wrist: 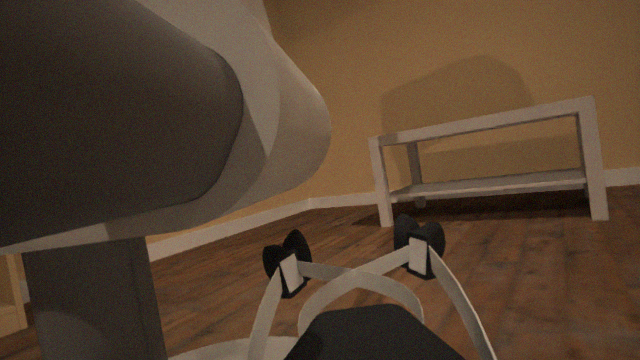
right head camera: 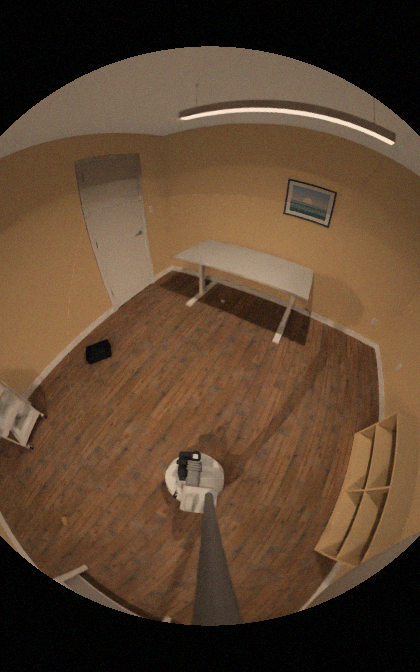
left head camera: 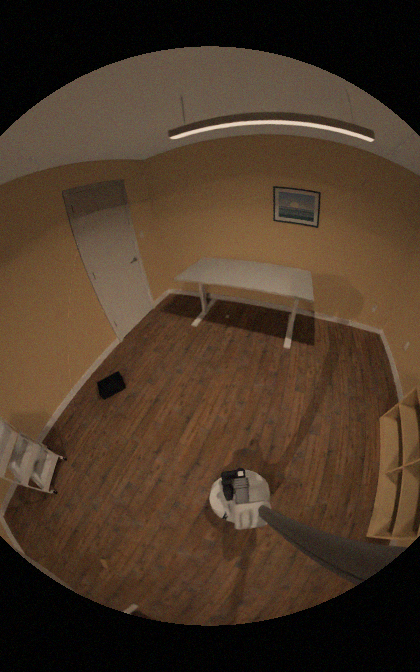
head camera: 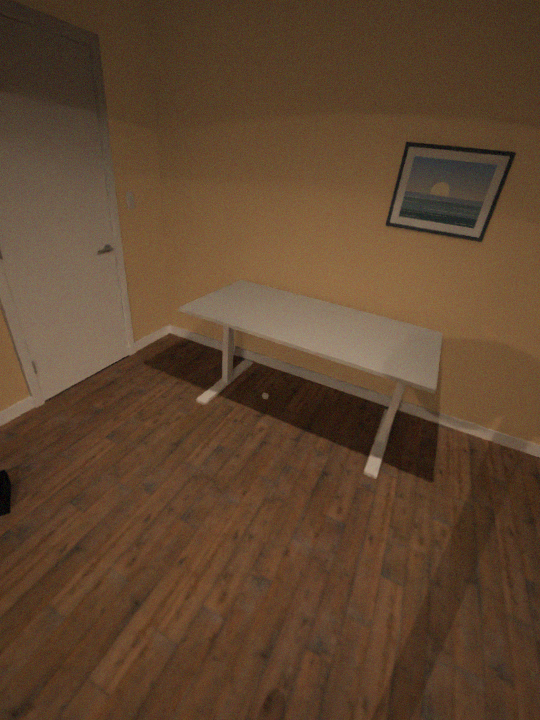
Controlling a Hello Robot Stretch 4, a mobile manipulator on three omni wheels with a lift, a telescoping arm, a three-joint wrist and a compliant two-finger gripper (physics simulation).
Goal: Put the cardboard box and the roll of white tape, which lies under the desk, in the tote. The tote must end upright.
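Frame: origin at the robot's base, x ahead, y left, z up, level; millimetres.
Seen in the pictures: gripper, fingertip midpoint: [wrist: 351, 242] [left head camera: 232, 519].
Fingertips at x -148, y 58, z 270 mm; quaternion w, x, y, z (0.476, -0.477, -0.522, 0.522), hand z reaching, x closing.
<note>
A point is followed by its place in that frame.
The roll of white tape [head camera: 265, 395] {x 2137, y -93, z -4 mm} [left head camera: 227, 316] {x 2131, y -100, z -15 mm} [right head camera: 223, 301] is a small pale spot on the floor under the white desk [head camera: 325, 325] {x 1971, y -406, z 692 mm} [left head camera: 250, 274] {x 1942, y -364, z 692 mm} [right head camera: 250, 260], nearer its left leg. A black tote [head camera: 4, 493] {x 1096, y 1146, z 60 mm} [left head camera: 111, 385] {x 1080, y 1321, z -24 mm} [right head camera: 98, 351] stands on the floor near the left wall; its opening cannot be made out. A small tan object [left head camera: 104, 563] {x -837, y 1080, z 22 mm} [right head camera: 64, 521], perhaps the cardboard box, lies on the floor behind and left of my base. My gripper [wrist: 351, 242] {x -148, y 58, z 270 mm} is open and empty, its two fingertips well apart, held close to my body and far from these things.
A white cart [left head camera: 30, 462] {x -77, y 1714, z 402 mm} [right head camera: 20, 420] stands by the left wall. A wooden shelf unit [right head camera: 400, 495] is on the right. A white bench-like table [wrist: 480, 127] {x -1444, y 527, z 377 mm} with a low shelf stands by a wall in the wrist view. A closed door [head camera: 63, 232] {x 2231, y 1258, z 1040 mm} is left of the desk.
</note>
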